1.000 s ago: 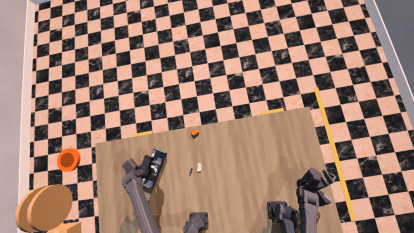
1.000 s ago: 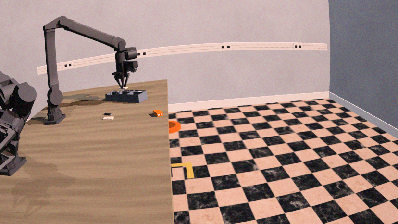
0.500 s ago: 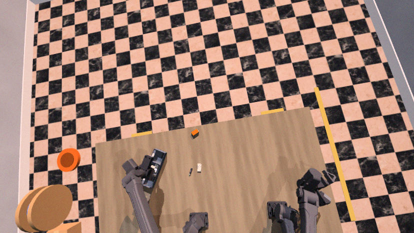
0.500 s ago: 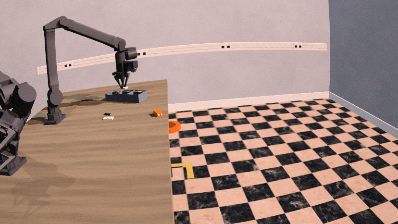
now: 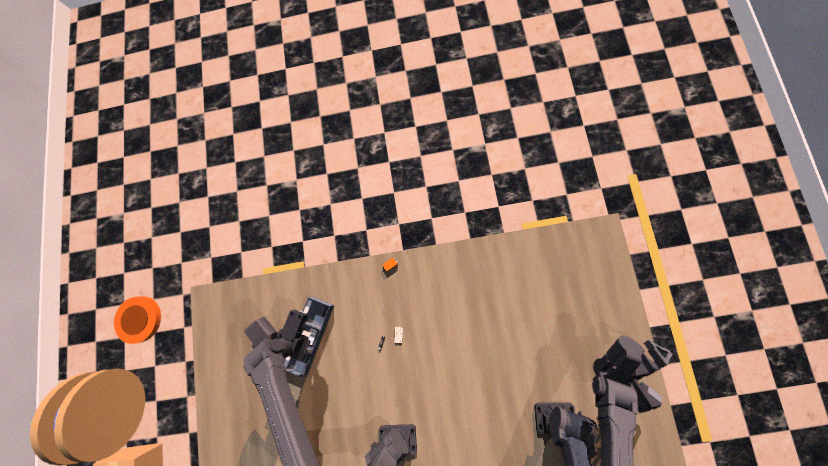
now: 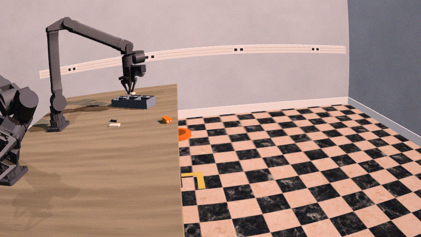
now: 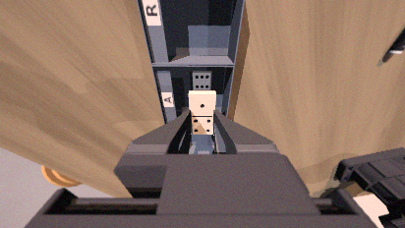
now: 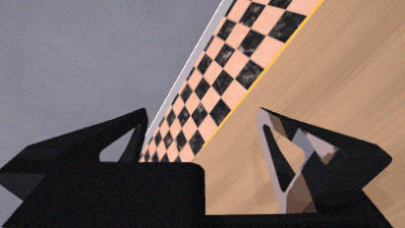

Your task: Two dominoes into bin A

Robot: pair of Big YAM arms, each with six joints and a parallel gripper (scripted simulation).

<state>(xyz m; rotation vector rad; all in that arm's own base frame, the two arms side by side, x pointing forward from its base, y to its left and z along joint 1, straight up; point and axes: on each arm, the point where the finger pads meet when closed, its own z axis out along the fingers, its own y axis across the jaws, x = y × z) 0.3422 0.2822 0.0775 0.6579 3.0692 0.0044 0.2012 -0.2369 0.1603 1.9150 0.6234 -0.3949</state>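
Now: left hand 60 mm above the bin row, 10 mm to the right of it and 10 mm short of it.
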